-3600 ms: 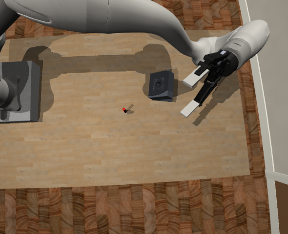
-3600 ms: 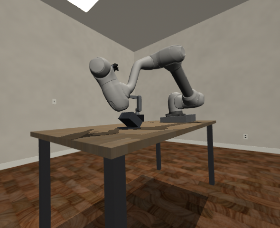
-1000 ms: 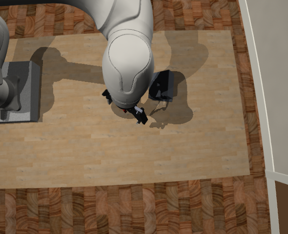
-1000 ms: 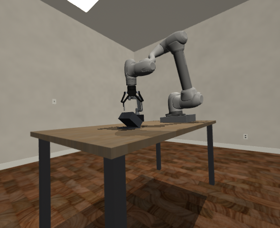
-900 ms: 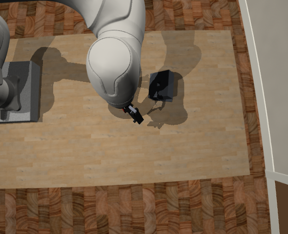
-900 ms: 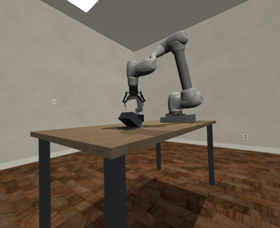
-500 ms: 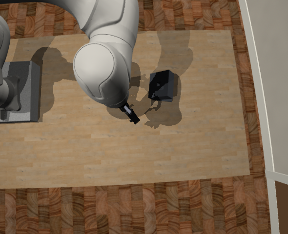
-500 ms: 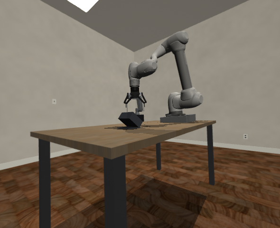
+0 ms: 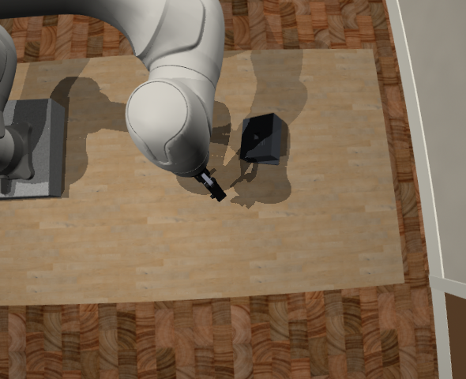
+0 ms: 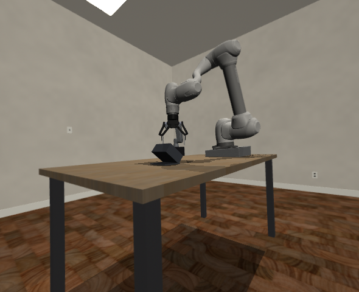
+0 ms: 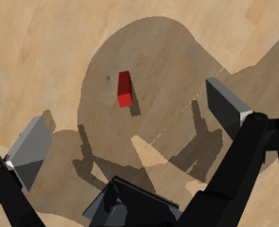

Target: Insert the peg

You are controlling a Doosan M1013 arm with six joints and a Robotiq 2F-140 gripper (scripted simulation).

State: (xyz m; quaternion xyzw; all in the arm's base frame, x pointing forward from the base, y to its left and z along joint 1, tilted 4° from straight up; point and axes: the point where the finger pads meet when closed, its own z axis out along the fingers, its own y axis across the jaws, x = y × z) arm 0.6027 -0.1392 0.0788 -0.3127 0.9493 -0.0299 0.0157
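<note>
Now: the red peg 70 mm below my hand.
</note>
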